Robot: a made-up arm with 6 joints. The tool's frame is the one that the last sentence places.
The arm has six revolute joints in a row. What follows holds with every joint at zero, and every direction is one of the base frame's.
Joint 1 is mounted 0.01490 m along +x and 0.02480 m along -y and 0.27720 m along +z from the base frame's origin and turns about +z.
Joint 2 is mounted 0.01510 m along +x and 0.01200 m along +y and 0.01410 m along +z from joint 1 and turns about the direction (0.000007, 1, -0.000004).
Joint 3 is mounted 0.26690 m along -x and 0.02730 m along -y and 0.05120 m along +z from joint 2 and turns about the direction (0.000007, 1, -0.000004).
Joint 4 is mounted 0.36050 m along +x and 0.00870 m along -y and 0.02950 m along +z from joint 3 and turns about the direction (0.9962, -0.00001, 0.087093).
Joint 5 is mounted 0.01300 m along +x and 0.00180 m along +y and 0.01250 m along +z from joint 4 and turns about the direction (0.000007, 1, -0.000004).
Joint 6 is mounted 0.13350 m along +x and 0.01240 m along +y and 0.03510 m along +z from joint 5 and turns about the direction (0.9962, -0.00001, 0.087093).
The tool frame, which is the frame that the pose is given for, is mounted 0.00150 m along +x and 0.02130 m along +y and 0.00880 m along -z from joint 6; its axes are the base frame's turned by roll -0.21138, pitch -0.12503 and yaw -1.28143 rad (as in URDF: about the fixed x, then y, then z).
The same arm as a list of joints. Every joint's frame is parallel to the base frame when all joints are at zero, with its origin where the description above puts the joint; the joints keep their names.
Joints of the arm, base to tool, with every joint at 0 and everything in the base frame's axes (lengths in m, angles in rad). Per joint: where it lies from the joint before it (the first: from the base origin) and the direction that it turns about. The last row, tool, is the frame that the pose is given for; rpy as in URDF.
joint 1: axis 0 0 1 offset 0.0149 -0.0248 0.2772
joint 2: axis 0 1 0 offset 0.0151 0.0120 0.0141
joint 3: axis 0 1 0 offset -0.2669 -0.0273 0.0512
joint 4: axis 0.9962 0 0.0871 offset 0.3605 -0.0087 0.0295
joint 5: axis 0 1 0 offset 0.0130 0.0018 0.0125
joint 6: axis 0.9962 0 0.0871 offset 0.1335 0.0124 0.0351
tool: offset 0.0015 0.0213 -0.0088 rpy -0.2114 -0.1250 -1.2814

